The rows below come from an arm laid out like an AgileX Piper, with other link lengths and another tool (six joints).
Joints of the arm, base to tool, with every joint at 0 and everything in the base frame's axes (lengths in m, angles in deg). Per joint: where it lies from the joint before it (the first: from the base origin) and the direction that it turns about. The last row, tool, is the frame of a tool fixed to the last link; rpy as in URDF.
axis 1: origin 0.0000 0.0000 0.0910 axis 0 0 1
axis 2: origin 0.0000 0.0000 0.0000 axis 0 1 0
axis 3: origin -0.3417 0.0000 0.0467 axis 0 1 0
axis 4: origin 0.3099 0.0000 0.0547 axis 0.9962 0 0.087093
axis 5: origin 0.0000 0.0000 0.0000 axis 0 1 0
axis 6: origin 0.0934 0.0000 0.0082 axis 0.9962 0 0.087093
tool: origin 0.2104 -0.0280 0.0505 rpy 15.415 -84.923 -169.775
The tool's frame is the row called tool.
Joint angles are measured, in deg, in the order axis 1, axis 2, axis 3, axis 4, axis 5, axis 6. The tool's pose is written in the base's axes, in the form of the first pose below.
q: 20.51 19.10 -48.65 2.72 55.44 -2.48
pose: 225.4 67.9 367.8 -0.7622 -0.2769 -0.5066 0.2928
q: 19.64 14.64 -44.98 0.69 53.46 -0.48
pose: 219.1 51.7 361.0 -0.7545 -0.2596 -0.5326 0.2823
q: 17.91 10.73 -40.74 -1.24 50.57 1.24
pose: 218.2 35.4 351.1 -0.7481 -0.2393 -0.5583 0.2670
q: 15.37 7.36 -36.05 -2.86 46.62 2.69
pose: 221.2 19.8 340.3 -0.7410 -0.2173 -0.5848 0.2484
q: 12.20 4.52 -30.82 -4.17 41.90 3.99
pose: 227.4 4.8 326.0 -0.7348 -0.1940 -0.6087 0.2277
